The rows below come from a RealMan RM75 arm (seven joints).
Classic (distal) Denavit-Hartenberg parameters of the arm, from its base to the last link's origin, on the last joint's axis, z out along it. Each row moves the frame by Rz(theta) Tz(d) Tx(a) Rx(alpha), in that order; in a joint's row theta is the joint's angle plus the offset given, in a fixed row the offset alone. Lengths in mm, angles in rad.
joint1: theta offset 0; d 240.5; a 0; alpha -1.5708
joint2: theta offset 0; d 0; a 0; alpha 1.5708
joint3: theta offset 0; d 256; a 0; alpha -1.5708
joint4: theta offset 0; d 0; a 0; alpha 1.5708
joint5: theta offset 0; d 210; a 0; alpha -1.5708
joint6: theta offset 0; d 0; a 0; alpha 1.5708
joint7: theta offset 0; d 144; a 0; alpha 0
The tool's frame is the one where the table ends.
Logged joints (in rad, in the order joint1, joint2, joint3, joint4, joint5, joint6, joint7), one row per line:
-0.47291 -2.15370 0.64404 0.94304 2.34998 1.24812 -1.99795
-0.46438 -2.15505 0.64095 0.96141 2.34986 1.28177 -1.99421
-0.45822 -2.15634 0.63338 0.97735 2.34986 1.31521 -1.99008
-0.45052 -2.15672 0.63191 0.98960 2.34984 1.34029 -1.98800
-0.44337 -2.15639 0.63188 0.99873 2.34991 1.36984 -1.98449
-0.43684 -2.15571 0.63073 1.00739 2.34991 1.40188 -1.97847
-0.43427 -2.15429 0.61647 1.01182 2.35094 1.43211 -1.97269
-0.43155 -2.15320 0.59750 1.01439 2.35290 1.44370 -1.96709
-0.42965 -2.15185 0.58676 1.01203 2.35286 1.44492 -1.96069
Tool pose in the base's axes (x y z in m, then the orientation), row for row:
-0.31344 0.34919 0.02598 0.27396 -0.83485 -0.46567 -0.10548
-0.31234 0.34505 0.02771 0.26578 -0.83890 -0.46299 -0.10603
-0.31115 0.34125 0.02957 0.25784 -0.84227 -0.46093 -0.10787
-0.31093 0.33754 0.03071 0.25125 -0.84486 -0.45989 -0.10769
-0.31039 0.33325 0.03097 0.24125 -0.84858 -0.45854 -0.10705
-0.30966 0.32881 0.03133 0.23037 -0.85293 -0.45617 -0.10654
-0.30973 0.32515 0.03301 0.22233 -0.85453 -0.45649 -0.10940
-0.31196 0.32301 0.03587 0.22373 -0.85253 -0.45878 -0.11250
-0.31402 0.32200 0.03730 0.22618 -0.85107 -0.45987 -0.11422
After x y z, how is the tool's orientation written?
As a quaternion, w x y z.
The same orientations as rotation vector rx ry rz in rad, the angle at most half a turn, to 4 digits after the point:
-2.2453 -1.2524 -0.2837
-2.2656 -1.2504 -0.2864
-2.2840 -1.2499 -0.2925
-2.2988 -1.2513 -0.2930
-2.3209 -1.2541 -0.2928
-2.3461 -1.2548 -0.2931
-2.3605 -1.2610 -0.3022
-2.3532 -1.2664 -0.3105
-2.3462 -1.2677 -0.3149

